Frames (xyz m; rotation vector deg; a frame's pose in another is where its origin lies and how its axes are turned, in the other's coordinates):
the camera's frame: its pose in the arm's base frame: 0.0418 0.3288 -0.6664 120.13 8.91 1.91
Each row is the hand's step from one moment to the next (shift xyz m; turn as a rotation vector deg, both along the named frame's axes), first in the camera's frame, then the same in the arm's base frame.
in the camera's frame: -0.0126 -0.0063 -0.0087 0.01 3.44 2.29
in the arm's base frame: -0.0139 0.0090 -0.0005 0.55 -3.68 1.80
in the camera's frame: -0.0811 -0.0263 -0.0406 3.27 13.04 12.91
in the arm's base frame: -0.0865 0.0378 0.0012 5.64 -17.17 4.56
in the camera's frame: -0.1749 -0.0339 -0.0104 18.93 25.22 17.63
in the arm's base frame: -0.1776 0.0040 -0.0169 22.77 -25.34 12.03
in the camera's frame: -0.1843 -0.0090 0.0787 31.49 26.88 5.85
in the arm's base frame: -0.1767 -0.0860 -0.0403 34.35 -14.50 18.93
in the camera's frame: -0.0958 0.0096 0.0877 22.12 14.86 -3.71
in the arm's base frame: -0.0864 -0.0920 -0.0324 23.05 -1.47 13.79
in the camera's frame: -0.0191 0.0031 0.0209 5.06 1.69 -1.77
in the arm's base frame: -0.0168 -0.0219 -0.0072 5.03 1.31 2.15
